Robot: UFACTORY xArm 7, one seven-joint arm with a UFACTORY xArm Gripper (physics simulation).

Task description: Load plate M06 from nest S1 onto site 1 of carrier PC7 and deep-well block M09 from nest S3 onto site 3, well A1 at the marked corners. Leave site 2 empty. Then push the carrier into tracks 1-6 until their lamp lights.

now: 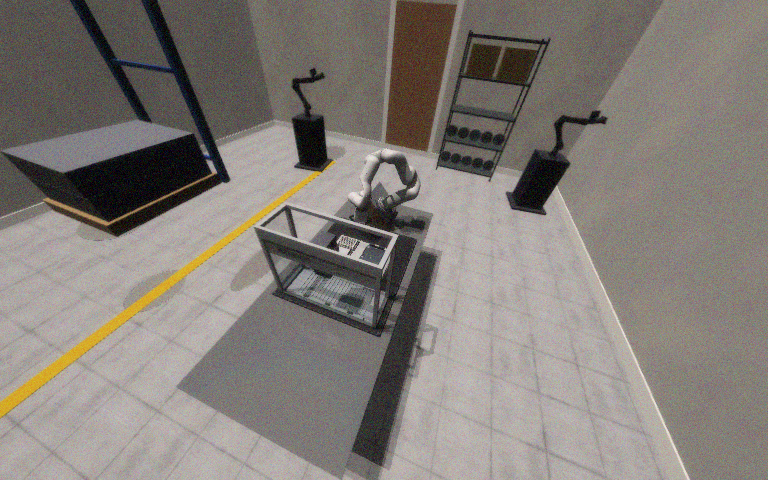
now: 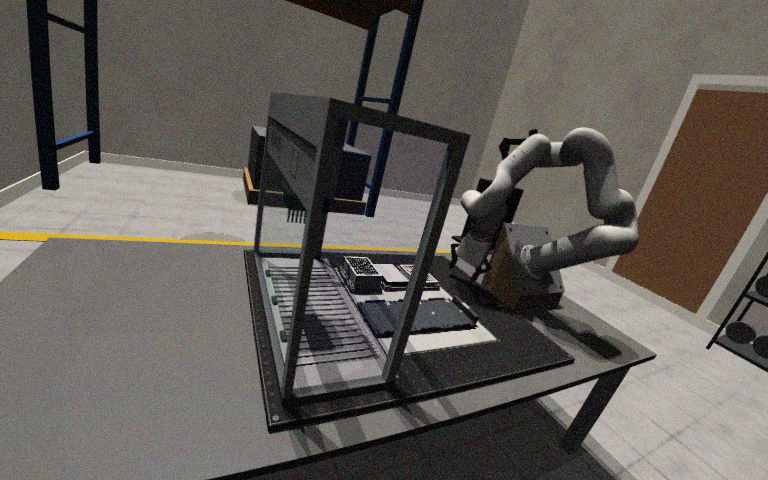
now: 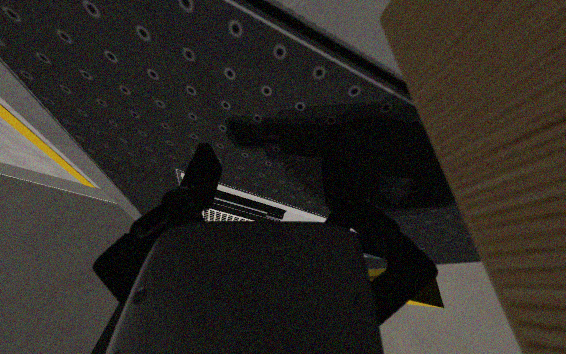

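Seen in the pictures: gripper, between the fingertips: (image 2: pixel 461 274) (image 3: pixel 269 154); arm's base, origin of its link: (image 1: pixel 383 205) (image 2: pixel 532 262).
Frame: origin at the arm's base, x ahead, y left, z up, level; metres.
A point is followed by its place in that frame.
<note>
My gripper (image 2: pixel 467 272) {x 0.176, y -0.144, z -0.113 m} (image 3: pixel 269 154) {x 0.176, y -0.144, z -0.113 m} is open and empty, tilted beside the arm's base, above the dark perforated board. A tall block with dark wells (image 2: pixel 362 275), by its shape the deep-well block, stands on the white panel (image 2: pixel 447 339) {x 0.487, y 0.120, z -0.134 m}. Beside it are a plain-topped low piece (image 2: pixel 394 273) {x 0.458, y -0.181, z -0.108 m} and, nearer the arm, a low plate with a well grid (image 2: pixel 431 280) {x 0.344, y -0.123, z -0.111 m} (image 3: pixel 225 216) {x 0.343, y -0.181, z -0.110 m}, partly hidden. The dark blue carrier (image 2: pixel 419 316) {x 0.511, y 0.027, z -0.123 m} (image 1: pixel 373 253) {x 0.412, y 0.032, z -0.124 m} lies flat alongside with no labware visible on it. The slatted track deck (image 2: pixel 322 294) is inside the frame. Labels, corner marks and lamps are unreadable.
A grey open frame (image 2: pixel 315 237) {x 0.914, y 0.176, z 0.172 m} (image 1: pixel 328 254) {x 0.896, y -0.049, z 0.327 m} with upright posts and a top beam stands over the tracks. The wooden arm base (image 2: pixel 498 268) {x 0.095, y -0.059, z -0.049 m} (image 3: pixel 490 125) is close beside the gripper. The dark board (image 2: pixel 509 350) {x 0.342, y 0.210, z -0.134 m} (image 3: pixel 165 60) {x 0.141, y -0.222, z -0.134 m} extends around the panel.
</note>
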